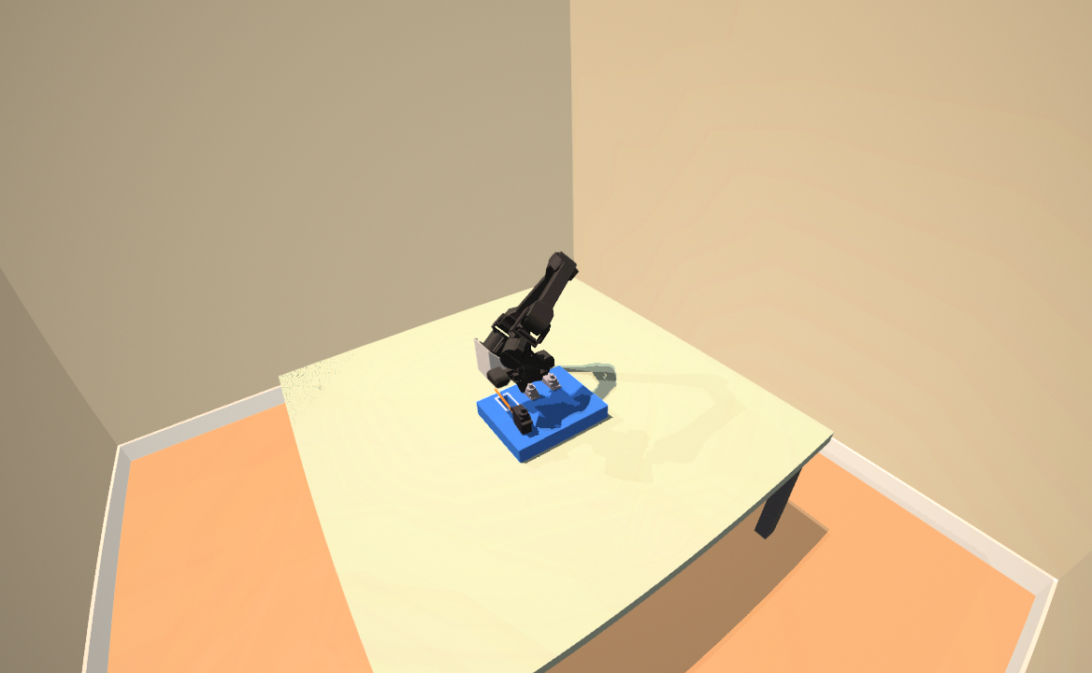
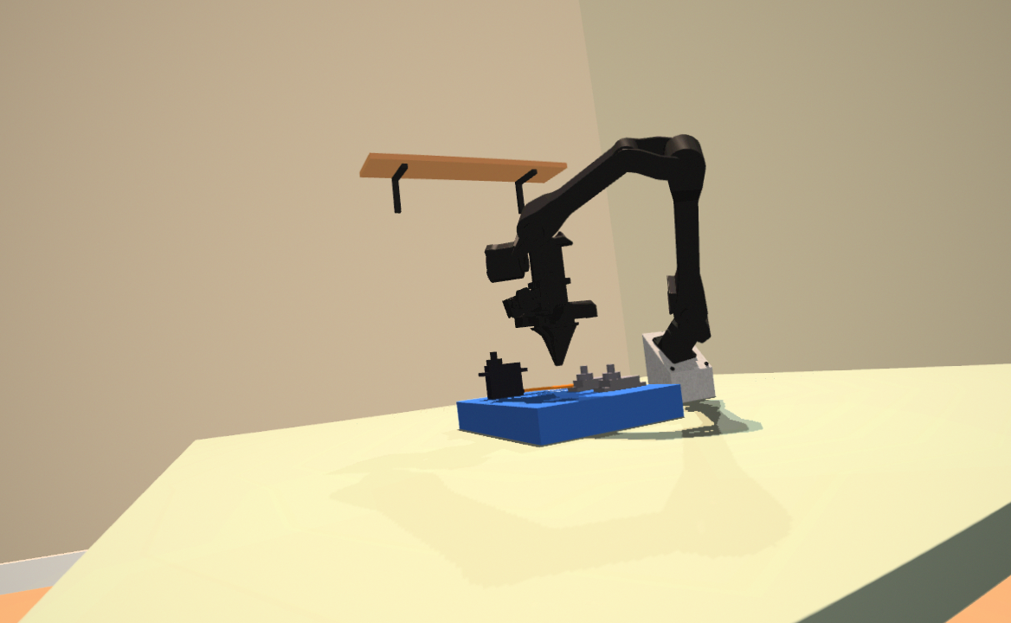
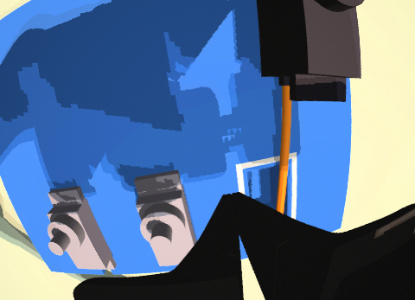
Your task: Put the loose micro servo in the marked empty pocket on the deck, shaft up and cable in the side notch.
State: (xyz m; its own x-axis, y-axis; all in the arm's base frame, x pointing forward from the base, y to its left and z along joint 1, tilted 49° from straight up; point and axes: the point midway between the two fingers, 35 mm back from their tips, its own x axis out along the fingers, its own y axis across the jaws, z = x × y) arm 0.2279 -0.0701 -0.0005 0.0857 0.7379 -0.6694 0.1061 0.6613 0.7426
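Now: gripper tip 80 mm short of the blue deck, 70 mm above it and 30 mm to the right of it.
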